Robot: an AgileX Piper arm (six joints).
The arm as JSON. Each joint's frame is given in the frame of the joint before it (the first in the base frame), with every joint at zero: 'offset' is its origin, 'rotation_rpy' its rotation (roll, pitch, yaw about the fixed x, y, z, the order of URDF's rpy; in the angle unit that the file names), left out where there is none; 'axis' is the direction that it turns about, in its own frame. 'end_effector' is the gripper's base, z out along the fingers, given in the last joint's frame.
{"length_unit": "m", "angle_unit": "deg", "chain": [
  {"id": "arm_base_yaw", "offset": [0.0, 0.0, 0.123], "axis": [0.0, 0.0, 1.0]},
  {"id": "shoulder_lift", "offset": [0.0, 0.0, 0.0], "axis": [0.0, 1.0, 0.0]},
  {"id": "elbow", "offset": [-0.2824, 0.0, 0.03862], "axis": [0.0, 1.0, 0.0]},
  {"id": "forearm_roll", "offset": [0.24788, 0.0, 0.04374], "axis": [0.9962, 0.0, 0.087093]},
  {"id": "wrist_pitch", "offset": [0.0, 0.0, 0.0], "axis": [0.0, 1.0, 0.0]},
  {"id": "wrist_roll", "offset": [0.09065, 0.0, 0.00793], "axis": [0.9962, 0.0, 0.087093]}
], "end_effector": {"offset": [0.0, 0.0, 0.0], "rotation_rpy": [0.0, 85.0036, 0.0]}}
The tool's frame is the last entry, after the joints.
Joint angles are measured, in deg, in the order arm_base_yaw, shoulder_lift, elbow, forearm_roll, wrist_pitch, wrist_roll. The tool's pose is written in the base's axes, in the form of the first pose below.
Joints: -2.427, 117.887, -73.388, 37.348, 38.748, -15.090
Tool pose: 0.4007 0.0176 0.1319 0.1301 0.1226 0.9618 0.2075
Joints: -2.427, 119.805, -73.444, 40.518, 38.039, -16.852
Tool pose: 0.4034 0.0194 0.1203 0.1252 0.1326 0.9584 0.2198
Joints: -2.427, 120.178, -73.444, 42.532, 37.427, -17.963
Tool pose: 0.4051 0.0202 0.1187 0.1303 0.1381 0.9552 0.2272
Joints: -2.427, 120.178, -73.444, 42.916, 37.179, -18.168
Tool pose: 0.4056 0.0203 0.1189 0.1328 0.1394 0.9544 0.2281
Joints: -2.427, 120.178, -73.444, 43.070, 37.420, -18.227
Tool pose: 0.4054 0.0206 0.1189 0.1312 0.1393 0.9542 0.2298
